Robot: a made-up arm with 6 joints.
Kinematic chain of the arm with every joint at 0, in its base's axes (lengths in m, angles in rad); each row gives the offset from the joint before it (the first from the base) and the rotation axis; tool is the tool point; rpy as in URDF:
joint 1: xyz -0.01 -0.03 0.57 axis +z
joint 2: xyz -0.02 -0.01 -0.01 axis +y
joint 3: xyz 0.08 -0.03 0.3 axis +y
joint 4: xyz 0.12 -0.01 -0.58 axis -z
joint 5: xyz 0 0.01 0.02 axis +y
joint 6: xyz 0.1 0 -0.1 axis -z
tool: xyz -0.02 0.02 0 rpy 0.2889 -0.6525 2.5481
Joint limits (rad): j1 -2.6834..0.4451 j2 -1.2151..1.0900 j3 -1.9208..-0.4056 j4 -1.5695..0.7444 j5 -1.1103..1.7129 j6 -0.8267..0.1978
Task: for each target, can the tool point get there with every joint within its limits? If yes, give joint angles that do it. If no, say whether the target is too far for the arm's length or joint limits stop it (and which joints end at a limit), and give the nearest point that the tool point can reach.
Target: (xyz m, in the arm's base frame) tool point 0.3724 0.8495 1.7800
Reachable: no: too far | nearest point 0.1879 0.4252 1.3875 | short by 0.607 m
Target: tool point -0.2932 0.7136 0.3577
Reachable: no: joint limits stop it (at a limit: joint 2, joint 3, joint 5, joint 6) | nearest point -0.0681 0.1225 0.1046 | short by 0.681 m
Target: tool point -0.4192 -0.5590 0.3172
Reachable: yes | joints -2.2291 0.4166 -0.9848 -0.4777 0.2176 -0.0991
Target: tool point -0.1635 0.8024 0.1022
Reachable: no: joint limits stop it (at a limit: joint 2, joint 3, joint 4, joint 5, joint 6) | nearest point -0.0404 0.1351 0.0857 | short by 0.679 m
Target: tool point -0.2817 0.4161 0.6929
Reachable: no: joint limits stop it (at a limit: joint 1, joint 2, joint 3, joint 5) | nearest point -0.3822 -0.0429 0.8502 | short by 0.496 m
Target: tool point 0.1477 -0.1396 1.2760
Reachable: yes | joints -0.6757 -1.0340 -1.0689 -0.5007 -0.4406 -0.6757
